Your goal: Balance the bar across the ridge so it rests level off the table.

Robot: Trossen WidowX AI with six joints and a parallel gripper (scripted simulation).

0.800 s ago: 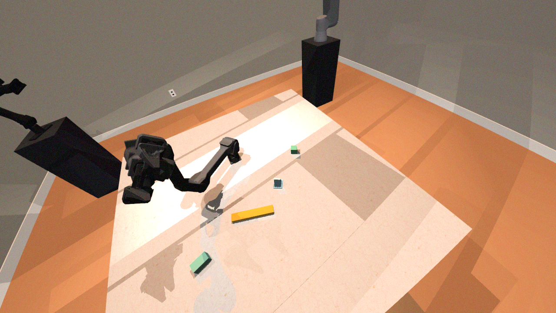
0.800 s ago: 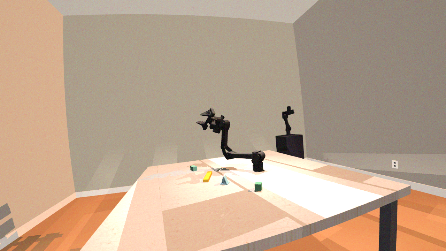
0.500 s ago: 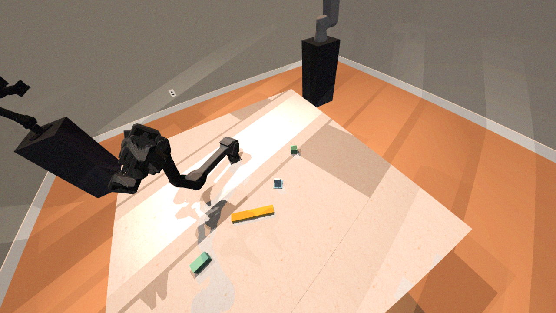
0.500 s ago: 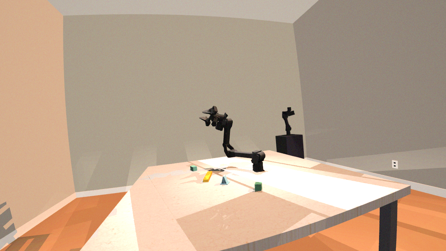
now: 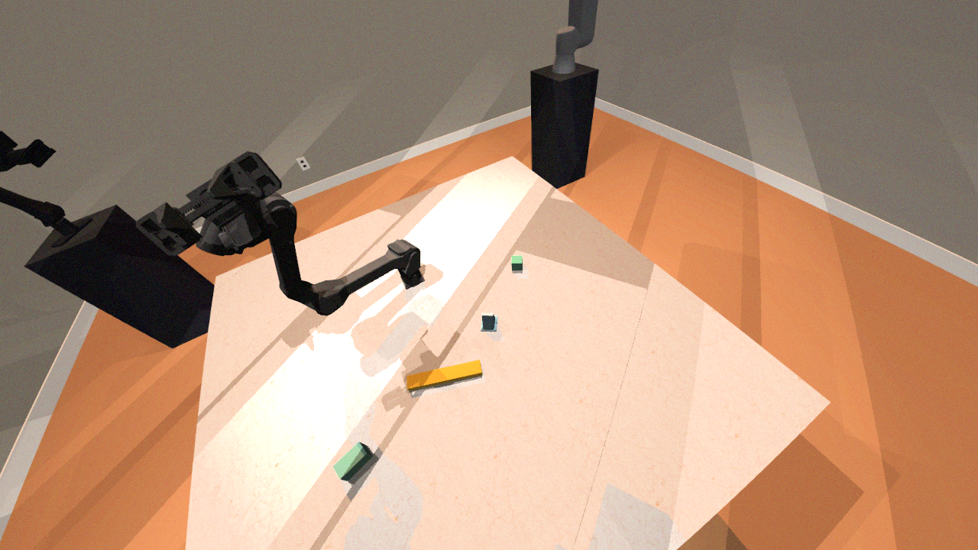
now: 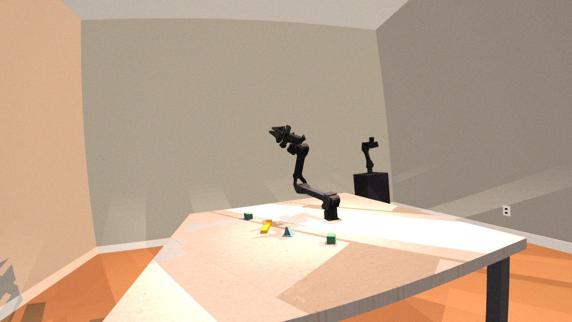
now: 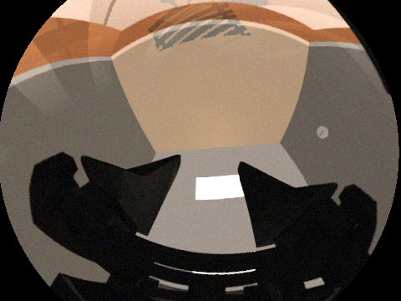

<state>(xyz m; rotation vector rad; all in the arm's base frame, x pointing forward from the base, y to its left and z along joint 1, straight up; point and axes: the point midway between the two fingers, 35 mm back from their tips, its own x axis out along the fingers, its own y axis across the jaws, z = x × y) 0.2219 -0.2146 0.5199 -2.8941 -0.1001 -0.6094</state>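
The yellow bar is 100 mm ahead of my gripper tip, 180 mm to the left of it and 530 mm below it. From my gripper tip the other things lie so: green block: 180 mm ahead, 70 mm to the right, 520 mm below.
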